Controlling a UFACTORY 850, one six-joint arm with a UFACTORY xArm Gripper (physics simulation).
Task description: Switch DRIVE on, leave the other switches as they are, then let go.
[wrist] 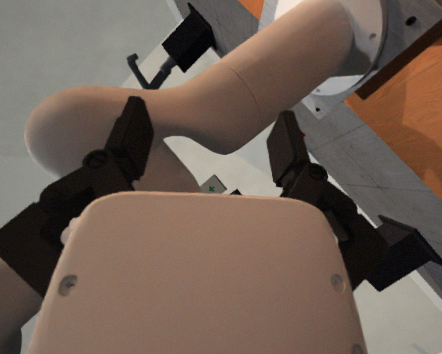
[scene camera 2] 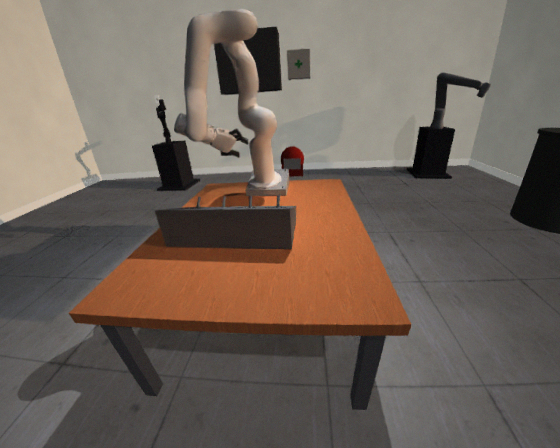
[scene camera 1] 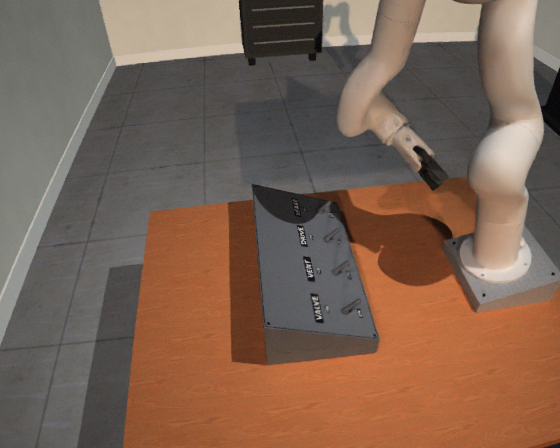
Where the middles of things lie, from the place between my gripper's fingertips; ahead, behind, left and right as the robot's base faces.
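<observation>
Counting from my hand, I find the grey sloped switch panel (scene camera 1: 303, 299) 30 mm to the left of it and 210 mm below it, and the panel is also 330 mm ahead of it.
</observation>
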